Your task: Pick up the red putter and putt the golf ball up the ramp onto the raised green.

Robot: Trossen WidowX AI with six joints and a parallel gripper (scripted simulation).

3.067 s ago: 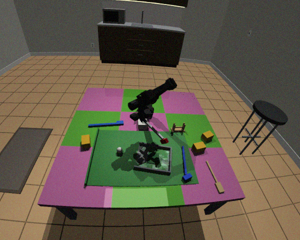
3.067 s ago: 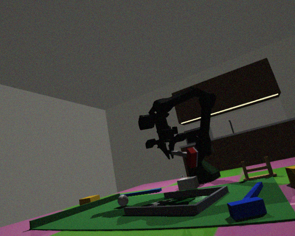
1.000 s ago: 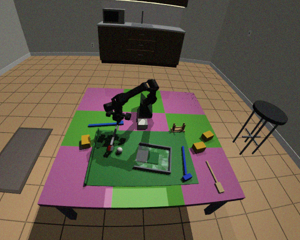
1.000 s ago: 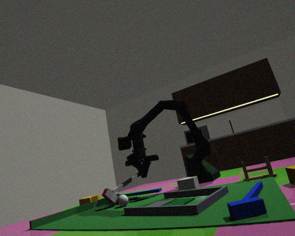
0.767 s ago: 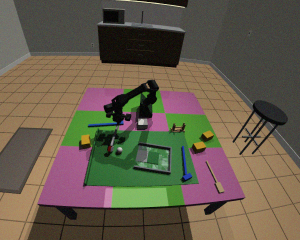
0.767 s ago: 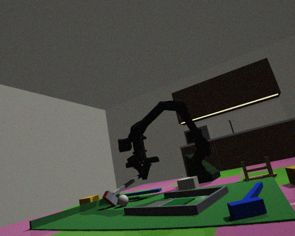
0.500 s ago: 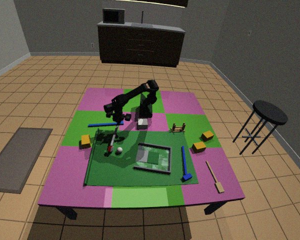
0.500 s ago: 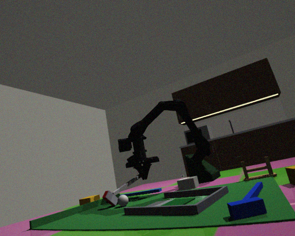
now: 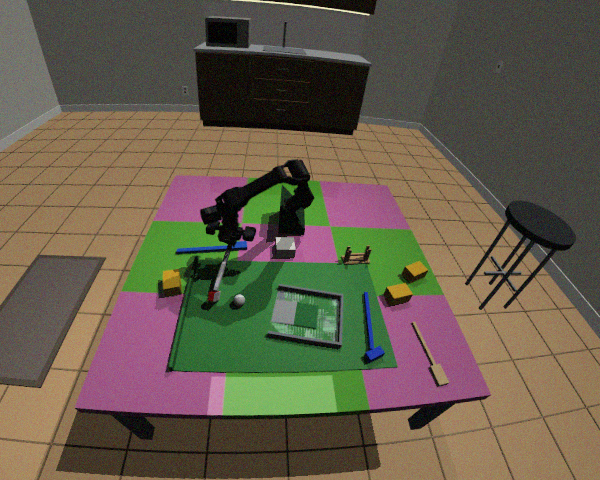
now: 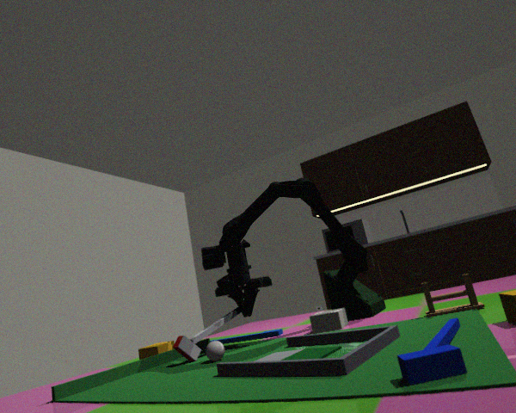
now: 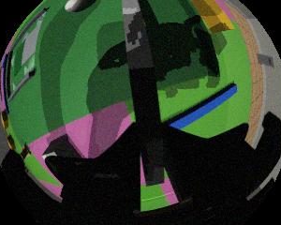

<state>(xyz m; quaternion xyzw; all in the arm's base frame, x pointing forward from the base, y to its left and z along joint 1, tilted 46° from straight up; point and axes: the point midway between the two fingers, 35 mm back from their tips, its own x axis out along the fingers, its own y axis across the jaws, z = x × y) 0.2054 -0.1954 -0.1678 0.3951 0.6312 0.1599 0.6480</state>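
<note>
Now: the red putter 110 mm ahead of my gripper tip and 30 mm to the right of it. The rest, counted from my gripper tip: grey frame (310 mm ahead, 280 mm to the left, 70 mm below); then white golf ball (230 mm ahead, 20 mm to the left, 50 mm below); then green mat (270 mm ahead, 190 mm to the left, 70 mm below).
</note>
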